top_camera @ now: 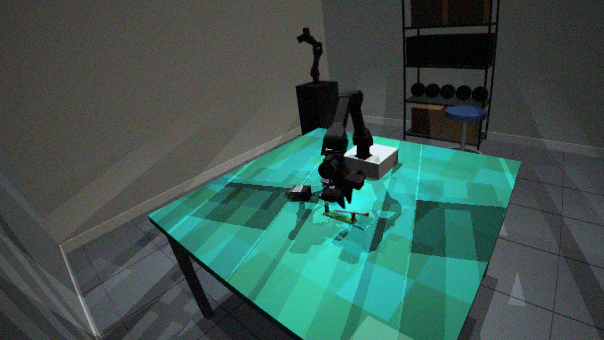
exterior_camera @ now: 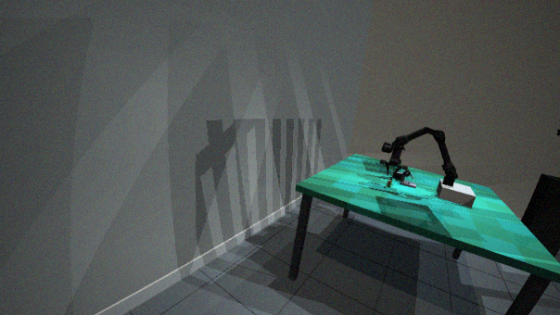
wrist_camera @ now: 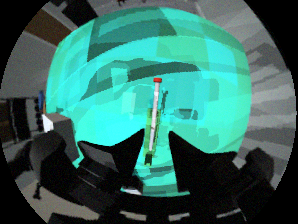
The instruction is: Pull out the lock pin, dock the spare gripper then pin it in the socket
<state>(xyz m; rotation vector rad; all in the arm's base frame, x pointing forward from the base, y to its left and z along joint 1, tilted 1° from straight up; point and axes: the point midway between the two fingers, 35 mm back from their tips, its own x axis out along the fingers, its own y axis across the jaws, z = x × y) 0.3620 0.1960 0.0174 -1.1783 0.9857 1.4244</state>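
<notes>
My gripper tip is now 40 mm to the left of the olive mount and 40 mm above it. From my gripper tip the other things lie so: spare gripper: 290 mm to the right, 40 mm below; grey mount: 170 mm to the right, 90 mm behind, 10 mm below.
</notes>
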